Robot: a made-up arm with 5 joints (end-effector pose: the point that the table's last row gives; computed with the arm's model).
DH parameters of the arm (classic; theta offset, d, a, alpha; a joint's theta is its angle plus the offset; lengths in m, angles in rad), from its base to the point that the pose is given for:
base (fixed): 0 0.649 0.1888 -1.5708
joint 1: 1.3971 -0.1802 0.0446 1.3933
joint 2: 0 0.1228 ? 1.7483
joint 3: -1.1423 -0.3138 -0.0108 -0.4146
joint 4: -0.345 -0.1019 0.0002 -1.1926
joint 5: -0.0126 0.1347 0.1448 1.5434
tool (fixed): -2.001 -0.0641 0 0
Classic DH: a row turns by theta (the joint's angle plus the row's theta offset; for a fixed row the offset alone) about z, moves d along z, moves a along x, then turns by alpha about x.
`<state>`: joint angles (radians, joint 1 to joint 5).
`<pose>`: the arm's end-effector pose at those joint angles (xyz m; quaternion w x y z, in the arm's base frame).
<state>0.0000 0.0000 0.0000 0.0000 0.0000</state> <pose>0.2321 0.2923 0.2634 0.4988 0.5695 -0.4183 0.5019</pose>
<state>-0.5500 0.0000 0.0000 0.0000 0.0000</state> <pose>0.4273 0.2923 0.3429 0.3665 0.4118 -0.5380 0.6377</pose>
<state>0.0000 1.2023 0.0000 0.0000 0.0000</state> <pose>0.1152 0.3114 0.9099 0.0926 0.8335 -0.5155 0.1757</pose>
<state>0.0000 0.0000 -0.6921 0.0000 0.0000</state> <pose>0.1779 0.2923 0.3726 0.6111 0.7060 -0.2243 0.2790</pose>
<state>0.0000 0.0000 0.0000 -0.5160 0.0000</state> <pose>0.1624 0.2505 0.3306 0.5707 0.6742 -0.2105 0.4189</pose>
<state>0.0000 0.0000 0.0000 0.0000 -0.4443</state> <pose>0.2293 0.2226 0.2615 0.4140 0.6118 -0.2583 0.6226</pose>
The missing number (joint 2, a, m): 0.2364
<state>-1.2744 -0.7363 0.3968 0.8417 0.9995</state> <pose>0.7976 0.1137 0.8564 0.4203 0.2196 0.7429 -0.4725</pose>
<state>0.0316 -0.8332 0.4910 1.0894 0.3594</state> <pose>0.5758 0.0105 0.0917 0.0354 0.0270 -0.6323 0.7735</pose>
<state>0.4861 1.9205 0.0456 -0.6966 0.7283</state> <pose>0.3742 -0.0949 1.1547 0.0864 0.9104 -0.1930 -0.3556</pose>
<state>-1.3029 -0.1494 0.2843 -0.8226 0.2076</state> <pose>0.5628 0.2124 0.5318 0.4040 0.1904 -0.5818 0.6797</pose>
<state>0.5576 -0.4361 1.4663 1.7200 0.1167</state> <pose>0.2431 0.2605 0.2849 0.4439 0.0780 0.7037 -0.5492</pose>
